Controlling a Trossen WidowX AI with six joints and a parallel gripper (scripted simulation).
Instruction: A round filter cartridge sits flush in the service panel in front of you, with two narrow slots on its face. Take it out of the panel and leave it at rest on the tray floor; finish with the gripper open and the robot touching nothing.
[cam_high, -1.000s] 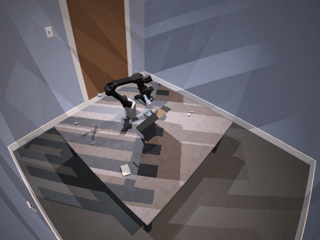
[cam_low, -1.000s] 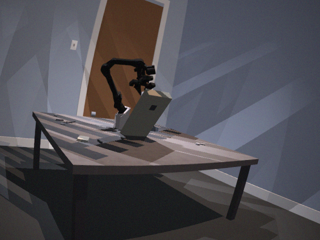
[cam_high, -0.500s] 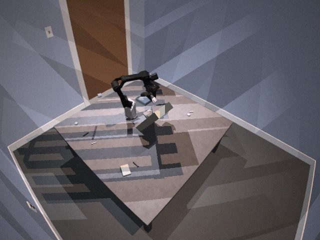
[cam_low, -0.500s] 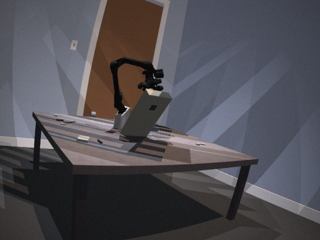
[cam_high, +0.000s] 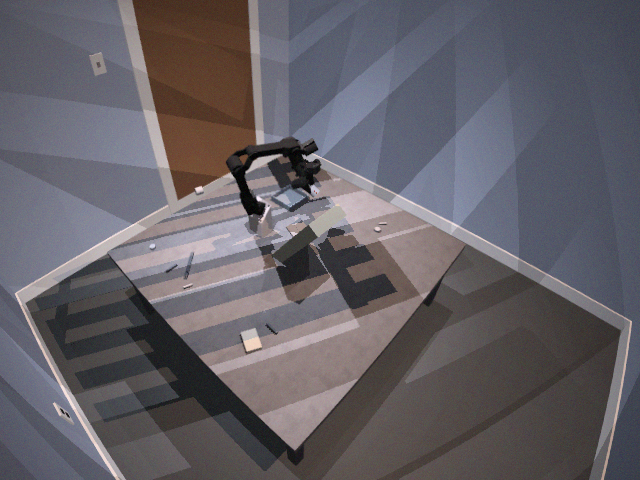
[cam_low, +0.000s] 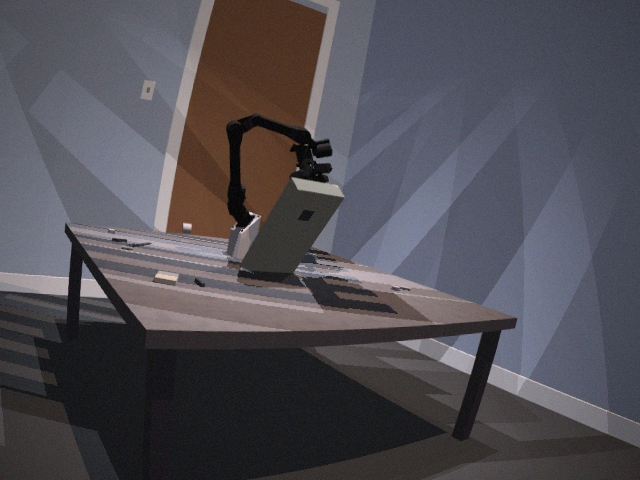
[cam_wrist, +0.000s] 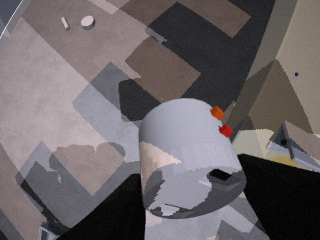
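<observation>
My gripper tip is now 25 cm past the blue-grey tray, 16 cm to the right of it and 25 cm above it. Round my gripper tip: pale flat card (16 cm ahead, 65 cm to the right, 26 cm below); then filter cartridge (right at my gripper tip); then service panel (9 cm ahead, 17 cm to the right, 10 cm below).
</observation>
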